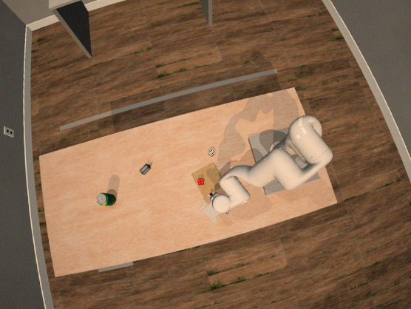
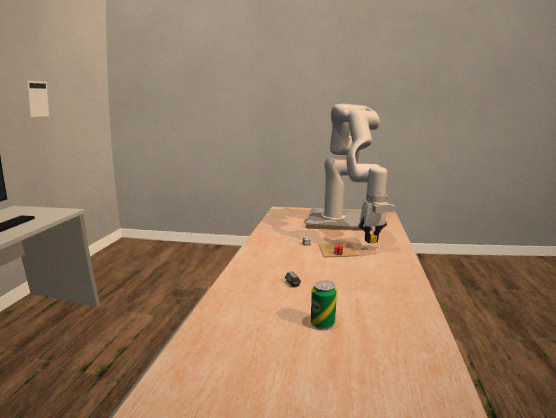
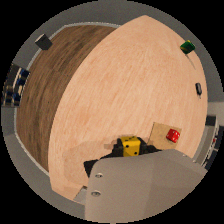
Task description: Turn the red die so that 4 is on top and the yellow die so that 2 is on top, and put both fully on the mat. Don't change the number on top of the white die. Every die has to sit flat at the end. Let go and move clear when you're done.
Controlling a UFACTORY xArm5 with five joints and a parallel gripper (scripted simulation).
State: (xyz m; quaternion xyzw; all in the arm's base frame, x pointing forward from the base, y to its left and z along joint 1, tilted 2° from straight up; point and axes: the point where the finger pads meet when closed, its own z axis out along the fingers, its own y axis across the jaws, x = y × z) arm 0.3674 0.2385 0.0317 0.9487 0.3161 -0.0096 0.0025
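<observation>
Now: the brown mat 130 mm to the right of my hand, 60 mm below it and 40 mm ahead of it. Round my hand: yellow die 10 mm below; then white die 270 mm to the right, 40 mm below, 10 mm ahead; then red die 120 mm to the right, 80 mm ahead, 40 mm below.
</observation>
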